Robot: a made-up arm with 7 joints.
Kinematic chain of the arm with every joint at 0, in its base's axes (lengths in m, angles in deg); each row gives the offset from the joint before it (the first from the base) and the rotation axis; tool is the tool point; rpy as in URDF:
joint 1: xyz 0 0 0.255 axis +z
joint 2: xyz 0 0 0 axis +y
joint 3: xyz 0 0 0.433 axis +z
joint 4: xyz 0.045 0 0 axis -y
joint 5: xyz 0.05 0 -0.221 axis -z
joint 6: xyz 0 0 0 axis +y
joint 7: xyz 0.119 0 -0.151 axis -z
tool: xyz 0 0 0 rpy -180 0 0
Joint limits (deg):
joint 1: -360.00..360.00
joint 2: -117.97..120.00
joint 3: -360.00..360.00
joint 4: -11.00..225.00
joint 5: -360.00..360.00
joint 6: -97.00..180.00
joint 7: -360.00..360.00
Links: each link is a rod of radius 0.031 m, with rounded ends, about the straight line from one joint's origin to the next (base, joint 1, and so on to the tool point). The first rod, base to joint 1, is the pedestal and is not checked.
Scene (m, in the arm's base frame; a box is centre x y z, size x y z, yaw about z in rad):
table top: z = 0
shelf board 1: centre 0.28 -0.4 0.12 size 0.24 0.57 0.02 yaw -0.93
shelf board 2: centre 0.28 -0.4 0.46 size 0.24 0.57 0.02 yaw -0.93
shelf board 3: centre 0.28 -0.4 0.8 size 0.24 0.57 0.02 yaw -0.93
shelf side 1: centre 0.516 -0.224 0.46 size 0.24 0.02 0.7 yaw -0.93
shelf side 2: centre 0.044 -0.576 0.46 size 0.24 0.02 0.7 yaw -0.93
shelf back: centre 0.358 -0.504 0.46 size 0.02 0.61 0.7 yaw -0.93
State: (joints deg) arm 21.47 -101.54 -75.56 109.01 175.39 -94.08 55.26
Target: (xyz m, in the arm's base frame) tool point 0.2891 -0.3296 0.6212
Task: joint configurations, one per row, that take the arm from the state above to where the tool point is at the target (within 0.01 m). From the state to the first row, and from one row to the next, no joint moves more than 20 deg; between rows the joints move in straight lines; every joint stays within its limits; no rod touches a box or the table.
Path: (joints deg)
1: 19.17 -89.40 -67.81 104.18 158.30 -83.58 62.43
2: 16.86 -77.26 -60.07 99.36 141.21 -73.08 69.59
3: 14.56 -65.12 -52.32 94.53 124.12 -62.58 76.76
4: 12.26 -52.98 -44.58 89.70 107.03 -52.08 83.92
5: 9.95 -40.84 -36.83 84.88 89.94 -41.58 91.09
6: 24.49 -42.45 -40.02 89.11 109.55 -45.78 83.92
7: 39.03 -44.06 -43.22 93.34 129.17 -49.97 76.76
8: 53.57 -45.68 -46.41 97.57 148.79 -54.17 69.59
9: 68.12 -47.29 -49.61 101.80 168.40 -58.36 62.43
10: 82.66 -48.90 -52.80 106.03 188.02 -62.56 55.26
11: 85.61 -52.64 -60.00 116.99 184.23 -53.92 55.26
12: 88.56 -56.38 -67.20 127.96 180.44 -45.28 55.26

